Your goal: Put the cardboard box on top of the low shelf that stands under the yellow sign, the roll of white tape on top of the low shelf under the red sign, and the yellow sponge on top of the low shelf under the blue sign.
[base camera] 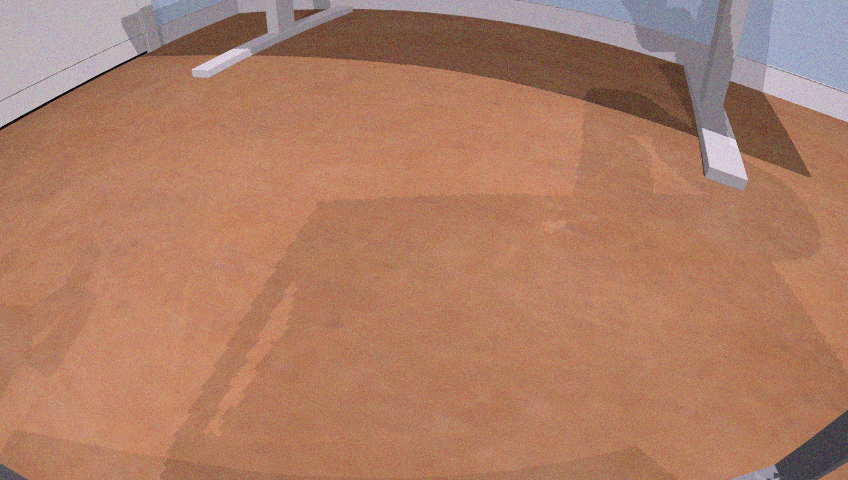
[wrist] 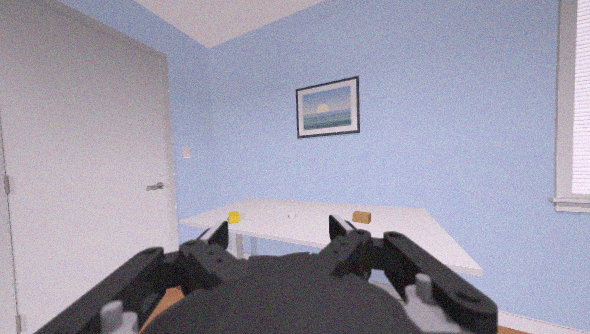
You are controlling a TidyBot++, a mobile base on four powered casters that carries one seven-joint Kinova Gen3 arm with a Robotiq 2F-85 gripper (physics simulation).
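Places are measured from the arm's base along level axes (x back, y right, z up), in centimetres.
Pixels of known places: gripper, fingertip midpoint: (wrist: 279, 228).
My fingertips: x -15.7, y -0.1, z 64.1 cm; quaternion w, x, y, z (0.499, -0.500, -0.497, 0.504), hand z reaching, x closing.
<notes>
Ahead of a thing's pixels: the offset from my fingertips to its middle. "spot": to the spot under its first point. Level surfaces: height alone.
A white table @(dz -31.7 cm) (wrist: 417, 225) stands against the blue wall ahead in the wrist view. The yellow sponge @(dx -103.1, dy -30.9, dz -29.5 cm) (wrist: 234, 217) lies on its left part, and the brown cardboard box @(dx -86.4, dy +47.3, dz -29.2 cm) (wrist: 361, 217) lies farther right. Small grey marks on the white top between them may be the roll of white tape @(dx -102.0, dy +6.9, dz -30.5 cm) (wrist: 293, 216), but they are too faint to tell. My gripper (wrist: 279, 228) is open and empty, some distance from the table. The low shelves and the coloured signs do not show in these views.
In the base view, the table's left foot (base camera: 221, 62) and right foot (base camera: 724, 155) rest on the brown floor @(dz -103.7 cm) (base camera: 446, 285). A grey door (wrist: 90, 150) is at the left. A framed picture (wrist: 327, 117) hangs above the table, and a window @(spot: dx -71.0, dy +163.5, dz +32.3 cm) (wrist: 582, 100) is at the right.
</notes>
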